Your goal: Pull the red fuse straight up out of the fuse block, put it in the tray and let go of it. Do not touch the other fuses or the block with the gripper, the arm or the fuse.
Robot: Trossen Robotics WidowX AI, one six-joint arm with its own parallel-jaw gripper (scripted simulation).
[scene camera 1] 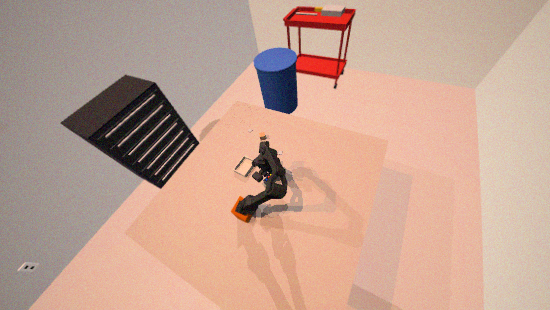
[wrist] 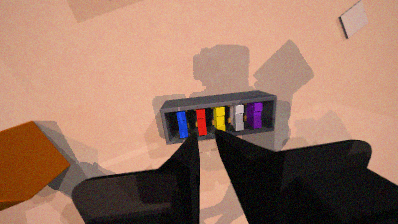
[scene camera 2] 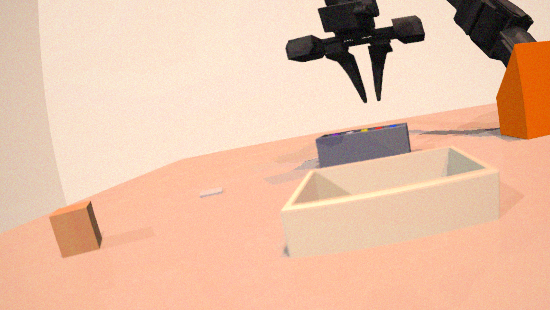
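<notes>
Cream tray [scene camera 2: 379, 202], my gripper [scene camera 2: 372, 102]. Gripper again [wrist: 206, 136].
</notes>
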